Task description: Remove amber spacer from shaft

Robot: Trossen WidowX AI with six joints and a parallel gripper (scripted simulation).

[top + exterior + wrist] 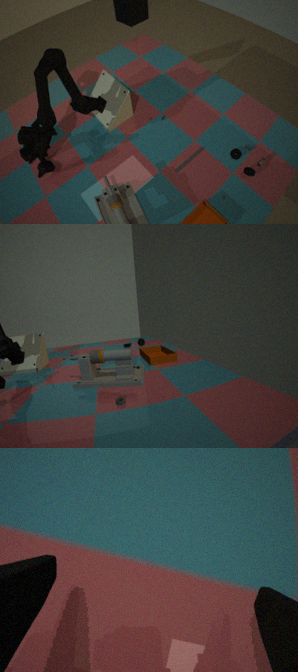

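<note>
Now: the shaft 36 cm ahead of my gripper tip, 18 cm to the left of it and 6 cm above it. The rest, counted from my gripper tip: orange tray (64 cm ahead, 30 cm to the left, 1 cm below); then grey bar (44 cm ahead, 52 cm to the left, 2 cm below); then amber spacer (39 cm ahead, 17 cm to the left, 6 cm above).
</note>
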